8 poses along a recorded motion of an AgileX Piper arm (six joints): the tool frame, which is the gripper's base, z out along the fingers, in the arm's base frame.
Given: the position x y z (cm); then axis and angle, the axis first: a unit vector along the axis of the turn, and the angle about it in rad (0 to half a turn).
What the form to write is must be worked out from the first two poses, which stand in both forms.
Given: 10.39, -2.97, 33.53, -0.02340, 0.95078, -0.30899, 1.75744
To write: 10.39, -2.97, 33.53, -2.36, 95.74, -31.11
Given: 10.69, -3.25, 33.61, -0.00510, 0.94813, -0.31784, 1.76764
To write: 10.69, -3.25, 33.61, -0.52, 96.03, -32.19
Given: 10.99, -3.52, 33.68, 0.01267, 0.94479, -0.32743, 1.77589
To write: 10.99, -3.52, 33.68, 1.29, 96.13, -33.32
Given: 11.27, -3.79, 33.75, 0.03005, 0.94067, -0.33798, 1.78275
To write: 11.27, -3.79, 33.75, 3.07, 96.08, -34.52
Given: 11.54, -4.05, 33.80, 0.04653, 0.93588, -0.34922, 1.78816
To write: 11.54, -4.05, 33.80, 4.77, 95.89, -35.78
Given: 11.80, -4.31, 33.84, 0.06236, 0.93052, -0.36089, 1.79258
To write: 11.80, -4.31, 33.84, 6.40, 95.57, -37.07
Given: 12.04, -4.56, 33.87, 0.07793, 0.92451, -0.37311, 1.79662
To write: 12.04, -4.56, 33.87, 8.02, 95.17, -38.41
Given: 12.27, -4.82, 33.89, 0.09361, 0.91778, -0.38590, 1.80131
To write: 12.27, -4.82, 33.89, 9.66, 94.72, -39.83
